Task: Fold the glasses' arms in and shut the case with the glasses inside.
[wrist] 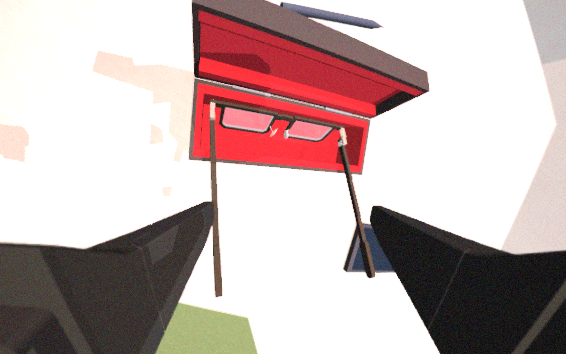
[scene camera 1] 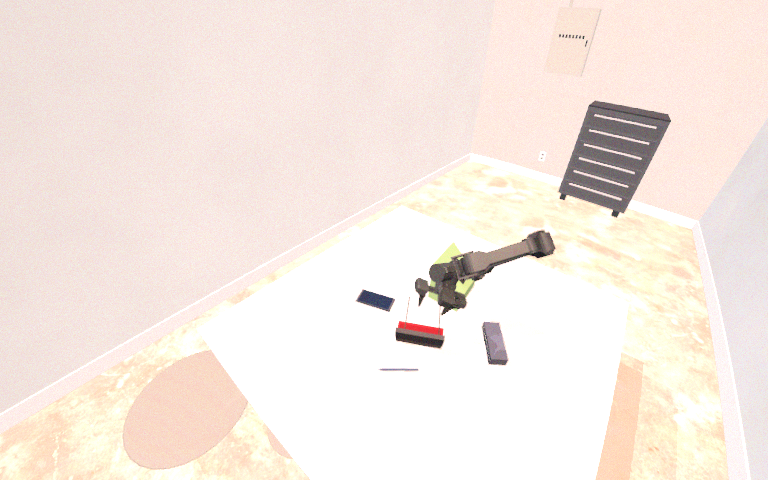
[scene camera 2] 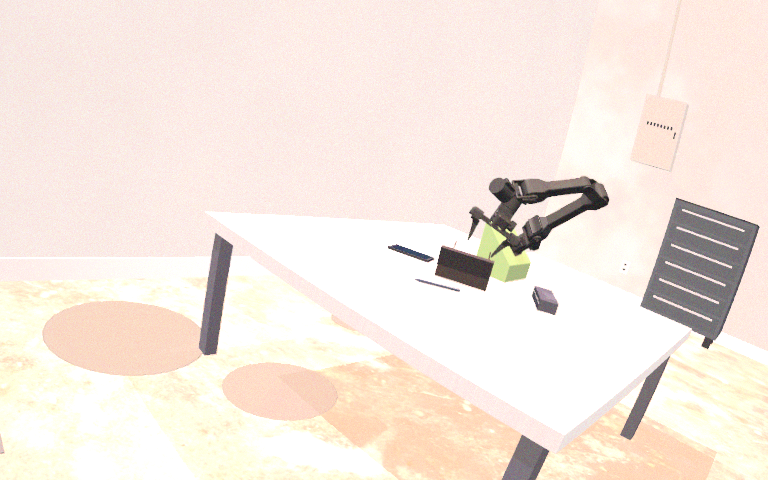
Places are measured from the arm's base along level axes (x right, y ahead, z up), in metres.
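Pixels of known places: gripper, fingertip midpoint: (wrist: 293, 211) (scene camera 1: 429, 310) (scene camera 2: 479, 248); arm's base at its link origin: (scene camera 2: 514, 247).
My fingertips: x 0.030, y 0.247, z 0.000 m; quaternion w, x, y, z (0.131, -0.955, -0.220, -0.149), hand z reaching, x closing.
Ahead of a thing's pixels: the offset from my fingertips to its top centre. "*": to the spot under its first point.
The glasses case {* dx -0.012, dy +0.107, dz -0.021 m} (scene camera 1: 419, 337) (scene camera 2: 464, 267) (wrist: 310, 35) stands open on the table, dark outside and red inside, its lid raised on the side away from my gripper. The glasses {* dx -0.032, dy +0.050, dz -0.085 m} (wrist: 247, 120) lie in its lower half with pinkish lenses. Both arms are unfolded and reach out over the case's front edge: one arm (wrist: 214, 175) at the left and the other arm (wrist: 352, 190) at the right in the wrist view. My gripper (scene camera 1: 432, 308) (scene camera 2: 480, 246) (wrist: 293, 211) is open and empty, in front of the case. In the wrist view its fingertips appear just outside the two arms; whether they touch is unclear.
A green block (scene camera 2: 509, 271) (wrist: 215, 330) stands beneath the robot arm. A dark blue phone {dx +0.244, dy -0.019, dz -0.099 m} (scene camera 1: 375, 300) (scene camera 2: 411, 252) (wrist: 380, 255) lies beside the case. A pen {dx +0.013, dy +0.206, dz -0.098 m} (scene camera 1: 399, 369) (scene camera 2: 437, 284) (wrist: 332, 16) lies behind the lid. A dark purple box {dx -0.243, dy -0.057, dz -0.072 m} (scene camera 1: 495, 343) (scene camera 2: 545, 300) lies on the other side.
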